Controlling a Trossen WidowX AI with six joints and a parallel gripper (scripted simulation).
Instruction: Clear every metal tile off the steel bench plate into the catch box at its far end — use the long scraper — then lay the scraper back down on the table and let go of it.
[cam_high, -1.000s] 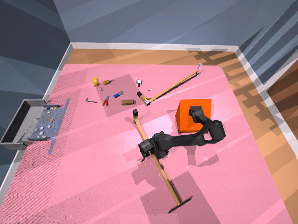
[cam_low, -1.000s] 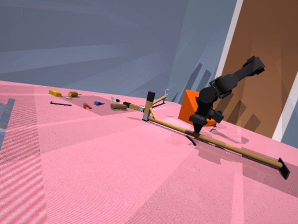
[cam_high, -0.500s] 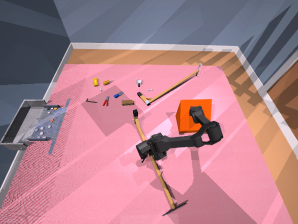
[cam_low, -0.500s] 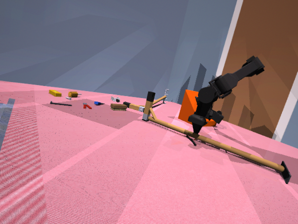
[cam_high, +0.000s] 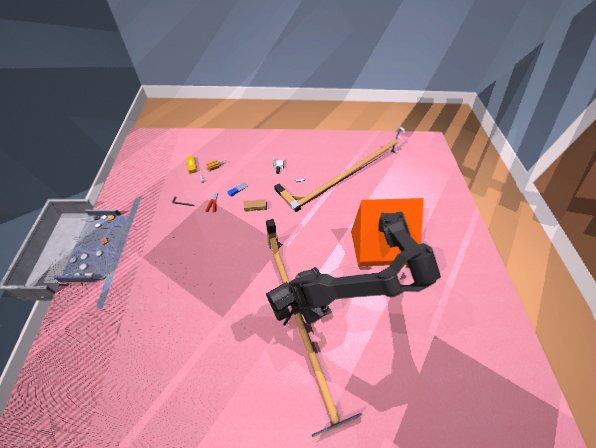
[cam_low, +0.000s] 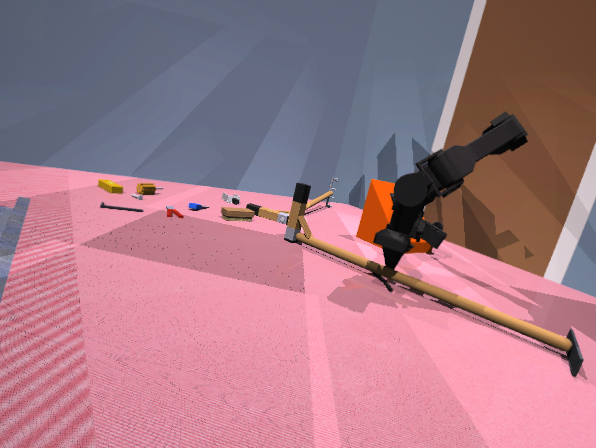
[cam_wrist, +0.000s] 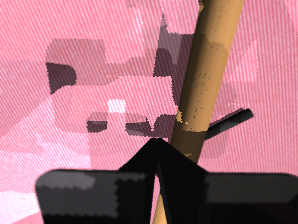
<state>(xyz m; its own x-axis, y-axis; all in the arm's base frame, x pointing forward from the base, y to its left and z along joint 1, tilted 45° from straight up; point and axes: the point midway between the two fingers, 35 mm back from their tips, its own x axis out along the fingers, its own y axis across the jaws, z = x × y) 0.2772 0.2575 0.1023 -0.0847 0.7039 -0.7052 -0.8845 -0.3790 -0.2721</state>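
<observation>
The black strip lies 3 cm ahead of my gripper tip, 2 cm to the left of it and 1 cm below it. From my gripper tip the other things lie so: wooden block: 40 cm to the right, 18 cm ahead; long scraper: 5 cm above, 4 cm to the left, 1 cm ahead; blue tool: 48 cm to the right, 27 cm ahead.
</observation>
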